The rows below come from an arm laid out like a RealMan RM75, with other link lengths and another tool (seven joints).
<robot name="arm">
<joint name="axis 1" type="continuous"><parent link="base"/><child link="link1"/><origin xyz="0 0 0.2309" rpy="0 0 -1.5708"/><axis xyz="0 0 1"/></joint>
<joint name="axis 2" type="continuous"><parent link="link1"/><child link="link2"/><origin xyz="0 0 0" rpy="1.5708 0 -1.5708"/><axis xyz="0 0 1"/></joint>
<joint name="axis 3" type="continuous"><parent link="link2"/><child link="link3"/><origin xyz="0 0.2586 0" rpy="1.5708 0 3.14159"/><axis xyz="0 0 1"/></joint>
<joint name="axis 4" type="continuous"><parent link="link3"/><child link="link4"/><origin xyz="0 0 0" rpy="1.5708 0 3.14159"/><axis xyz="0 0 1"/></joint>
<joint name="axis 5" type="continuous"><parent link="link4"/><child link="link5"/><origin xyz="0 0.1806 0" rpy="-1.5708 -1.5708 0"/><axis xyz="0 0 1"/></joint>
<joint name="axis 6" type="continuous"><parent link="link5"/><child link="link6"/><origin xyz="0 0 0" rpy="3.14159 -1.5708 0"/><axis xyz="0 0 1"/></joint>
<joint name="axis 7" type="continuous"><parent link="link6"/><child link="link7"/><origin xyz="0.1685 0 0" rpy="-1.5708 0 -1.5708"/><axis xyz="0 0 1"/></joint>
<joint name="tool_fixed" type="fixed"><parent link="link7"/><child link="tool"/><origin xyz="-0.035 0.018 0.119" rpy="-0.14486 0 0.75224"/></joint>
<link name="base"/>
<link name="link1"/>
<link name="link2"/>
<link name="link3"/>
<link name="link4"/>
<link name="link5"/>
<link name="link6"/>
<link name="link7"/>
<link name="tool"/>
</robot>
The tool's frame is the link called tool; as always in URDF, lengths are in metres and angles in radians. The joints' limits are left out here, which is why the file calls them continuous.
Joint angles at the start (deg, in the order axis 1, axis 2, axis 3, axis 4, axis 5, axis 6, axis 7):
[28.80 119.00 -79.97 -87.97 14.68 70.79 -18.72]
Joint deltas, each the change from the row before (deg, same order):
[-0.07 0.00 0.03 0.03 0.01 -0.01 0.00]
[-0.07 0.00 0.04 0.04 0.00 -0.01 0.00]
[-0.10 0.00 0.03 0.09 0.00 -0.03 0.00]
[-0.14 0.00 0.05 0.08 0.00 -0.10 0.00]
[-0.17 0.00 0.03 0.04 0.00 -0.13 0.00]
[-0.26 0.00 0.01 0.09 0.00 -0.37 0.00]
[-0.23 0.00 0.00 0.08 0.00 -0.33 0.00]
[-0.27 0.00 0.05 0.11 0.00 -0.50 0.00]
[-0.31 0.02 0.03 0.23 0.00 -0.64 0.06]
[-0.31 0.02 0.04 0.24 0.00 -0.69 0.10]
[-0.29 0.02 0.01 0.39 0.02 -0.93 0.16]
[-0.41 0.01 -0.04 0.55 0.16 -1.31 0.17]
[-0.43 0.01 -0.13 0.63 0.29 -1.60 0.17]
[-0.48 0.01 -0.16 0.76 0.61 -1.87 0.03]
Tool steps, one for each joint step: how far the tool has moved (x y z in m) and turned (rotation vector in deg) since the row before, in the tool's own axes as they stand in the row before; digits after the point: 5 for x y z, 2 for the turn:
[-0.00045 0.00064 0.00017 -0.05 -0.06 0.07]
[-0.00045 0.00074 0.00020 -0.06 -0.06 0.08]
[-0.00080 0.00104 0.00039 -0.10 -0.10 0.10]
[-0.00061 0.00122 0.00042 -0.09 -0.05 0.14]
[-0.00050 0.00119 0.00035 -0.08 -0.01 0.14]
[-0.00021 0.00143 0.00066 -0.05 0.11 0.21]
[-0.00020 0.00124 0.00058 -0.05 0.10 0.17]
[0.00033 0.00144 0.00073 -0.02 0.21 0.27]
[-0.00008 0.00161 0.00115 -0.03 0.19 0.37]
[0.00010 0.00158 0.00117 -0.02 0.22 0.42]
[0.00039 0.00123 0.00160 0.04 0.30 0.50]
[0.00023 0.00119 0.00220 0.16 0.37 0.63]
[0.00049 0.00020 0.00245 0.34 0.47 0.65]
[0.00007 -0.00084 0.00279 0.61 0.46 0.70]

